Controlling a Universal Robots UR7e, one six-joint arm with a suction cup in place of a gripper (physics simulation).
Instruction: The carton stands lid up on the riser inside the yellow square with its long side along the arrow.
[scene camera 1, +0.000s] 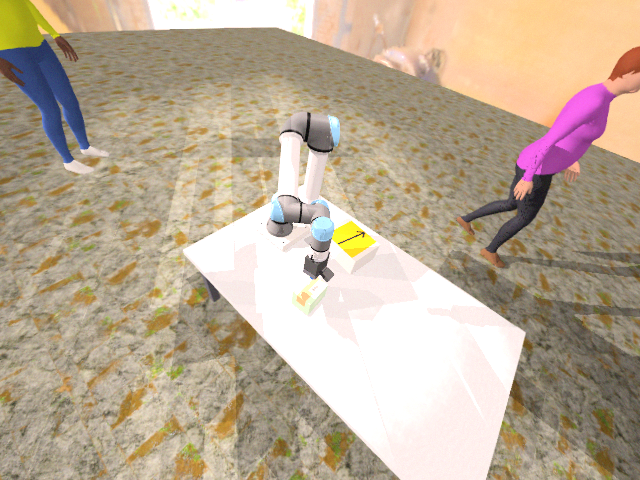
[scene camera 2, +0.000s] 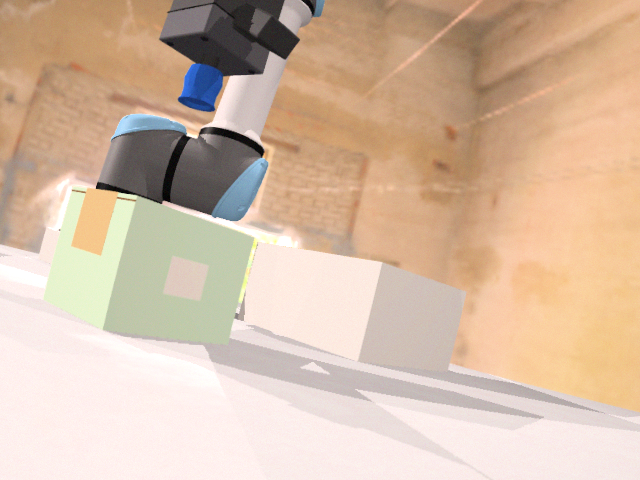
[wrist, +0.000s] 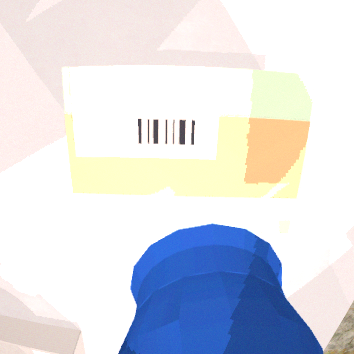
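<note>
The pale green carton (scene camera 1: 309, 298) (scene camera 2: 175, 273) (wrist: 280, 95) stands on the white table, apart from the riser. Its top carries an orange tape strip and a white barcode label; in scene camera 2 a thin seam line shows near its top edge, so the lid is up. The white riser (scene camera 1: 361, 259) (scene camera 2: 310, 299) has a yellow square (scene camera 1: 356, 249) with a black arrow (scene camera 1: 351, 238) on top. My blue suction cup (scene camera 1: 312, 277) (scene camera 2: 200, 87) (wrist: 207, 280) is open and holds nothing. It hangs above the carton's level with a visible gap. The square's surface is hidden in scene camera 2.
The arm's base (scene camera 1: 279, 227) stands at the table's far end, beside the riser. The folded arm rises behind the carton. The white table (scene camera 1: 413, 372) has its long edges to either side. A person in yellow (scene camera 1: 23, 31) and one in magenta (scene camera 1: 568, 124) are on the floor beyond it.
</note>
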